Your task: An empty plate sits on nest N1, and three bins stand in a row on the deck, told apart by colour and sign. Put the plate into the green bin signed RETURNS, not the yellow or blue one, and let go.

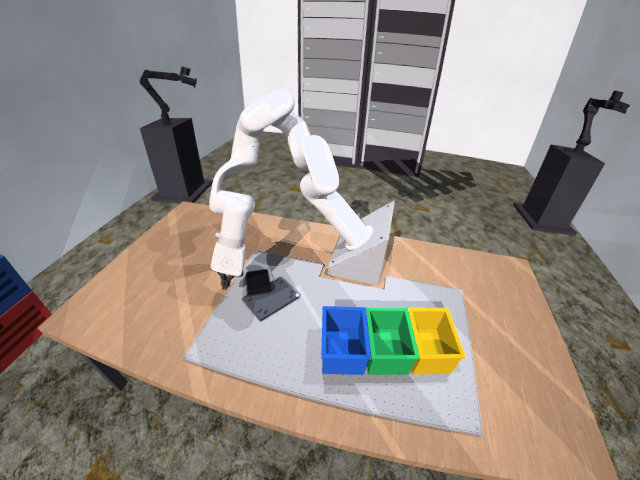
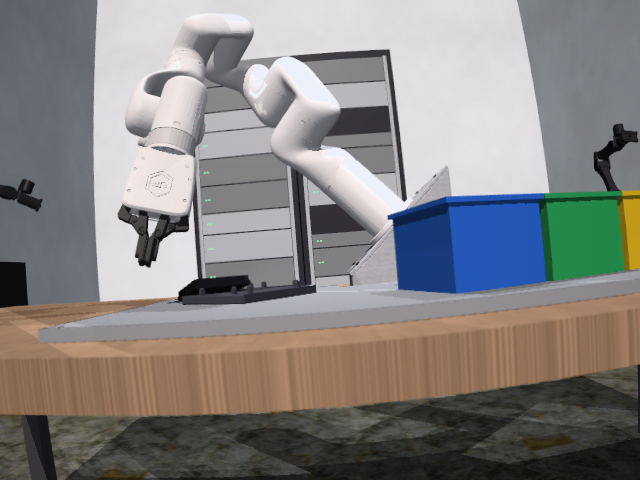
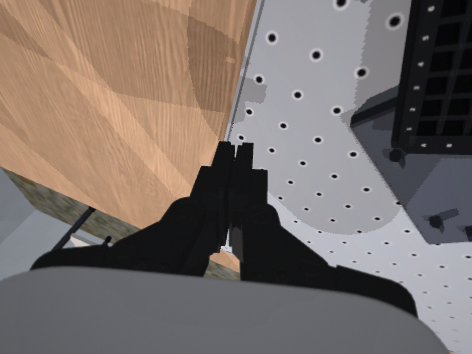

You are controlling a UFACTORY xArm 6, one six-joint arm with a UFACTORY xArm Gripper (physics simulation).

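Note:
The black gridded plate lies tilted, partly on the dark nest base and overhanging its back left side. My gripper is shut with nothing between its fingers. It hangs above the left edge of the deck, to the left of the plate and apart from it. The green bin stands in the middle of the row, between the blue bin and the yellow bin. The bins' signs do not show.
The grey perforated deck lies on the wooden table. The arm's slanted metal mount stands behind the bins at the deck's back edge. The bins' walls rise well above the deck.

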